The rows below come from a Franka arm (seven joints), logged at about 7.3 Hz.
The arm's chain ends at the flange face. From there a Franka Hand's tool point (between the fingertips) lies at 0.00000 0.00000 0.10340 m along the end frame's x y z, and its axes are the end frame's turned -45 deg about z.
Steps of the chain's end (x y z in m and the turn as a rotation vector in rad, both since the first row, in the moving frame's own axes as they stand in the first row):
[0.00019 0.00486 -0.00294 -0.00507 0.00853 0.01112]
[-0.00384 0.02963 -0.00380 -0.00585 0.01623 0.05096]
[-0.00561 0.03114 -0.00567 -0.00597 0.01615 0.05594]
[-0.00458 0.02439 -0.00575 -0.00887 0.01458 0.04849]
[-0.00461 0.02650 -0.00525 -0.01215 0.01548 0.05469]
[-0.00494 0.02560 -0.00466 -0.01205 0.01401 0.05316]
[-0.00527 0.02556 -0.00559 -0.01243 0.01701 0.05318]
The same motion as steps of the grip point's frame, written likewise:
[-0.00305 0.00457 -0.00295 -0.00962 0.00245 0.01112]
[-0.02295 0.01987 -0.00382 -0.01561 0.00734 0.05096]
[-0.02529 0.01969 -0.00569 -0.01564 0.00720 0.05594]
[-0.02011 0.01573 -0.00577 -0.01658 0.00404 0.04849]
[-0.02181 0.01750 -0.00527 -0.01954 0.00235 0.05469]
[-0.02150 0.01652 -0.00468 -0.01843 0.00139 0.05316]
[-0.02152 0.01651 -0.00561 -0.02082 0.00324 0.05318]

